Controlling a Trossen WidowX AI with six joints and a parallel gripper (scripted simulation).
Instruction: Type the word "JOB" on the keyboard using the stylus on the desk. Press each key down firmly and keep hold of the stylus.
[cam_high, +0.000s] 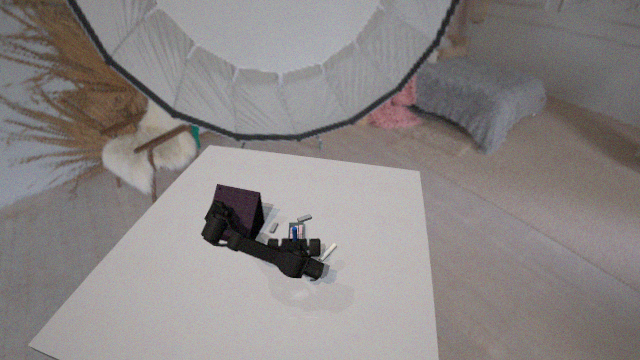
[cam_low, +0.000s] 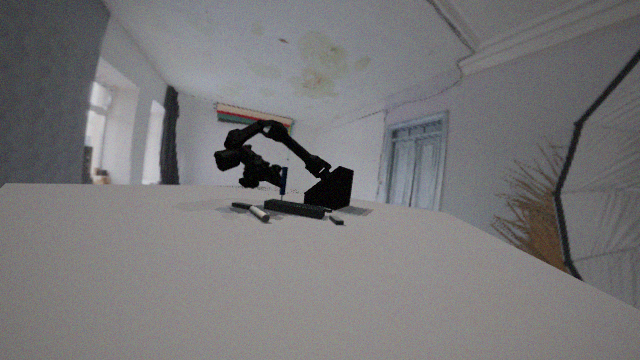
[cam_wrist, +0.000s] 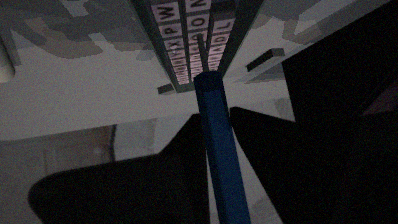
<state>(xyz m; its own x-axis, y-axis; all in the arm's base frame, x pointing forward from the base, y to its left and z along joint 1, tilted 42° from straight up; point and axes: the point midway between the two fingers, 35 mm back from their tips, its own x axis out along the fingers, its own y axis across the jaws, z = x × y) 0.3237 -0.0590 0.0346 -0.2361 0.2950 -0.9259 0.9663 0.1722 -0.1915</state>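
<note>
Now: the white cylinder 120 mm ahead of my gripper tip, 70 mm below it and 20 mm to the left of it. The rest, counted from my gripper tip: blue stylus 10 mm below; grey block 130 mm behind, 100 mm to the left, 70 mm below.
</note>
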